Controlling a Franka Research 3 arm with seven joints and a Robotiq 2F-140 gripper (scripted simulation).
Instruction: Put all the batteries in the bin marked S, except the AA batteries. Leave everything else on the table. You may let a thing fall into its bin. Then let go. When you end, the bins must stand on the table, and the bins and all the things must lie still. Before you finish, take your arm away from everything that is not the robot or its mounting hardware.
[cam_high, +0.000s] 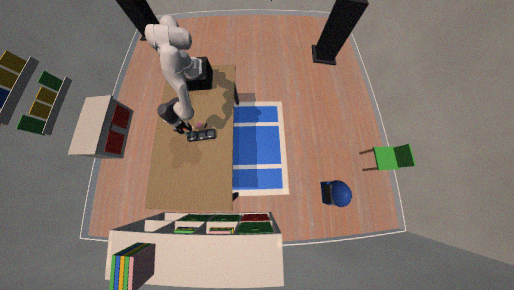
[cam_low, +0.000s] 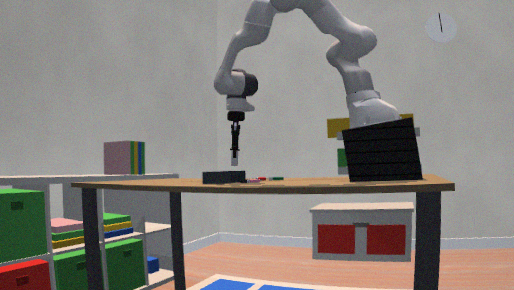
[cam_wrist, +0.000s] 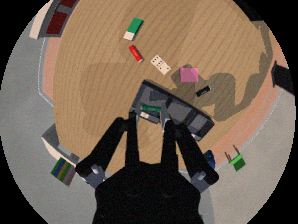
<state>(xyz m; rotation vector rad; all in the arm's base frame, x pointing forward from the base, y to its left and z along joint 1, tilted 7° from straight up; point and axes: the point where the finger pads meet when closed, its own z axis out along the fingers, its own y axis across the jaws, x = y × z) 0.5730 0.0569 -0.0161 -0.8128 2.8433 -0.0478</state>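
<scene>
Now: the green battery 3 cm below my hand. Also, from my hand: pink block: 11 cm behind, 10 cm below, 4 cm to the left; then white spotted tile: 10 cm below, 8 cm behind, 4 cm to the right; then tray: 8 cm to the left, 8 cm below, 1 cm behind.
</scene>
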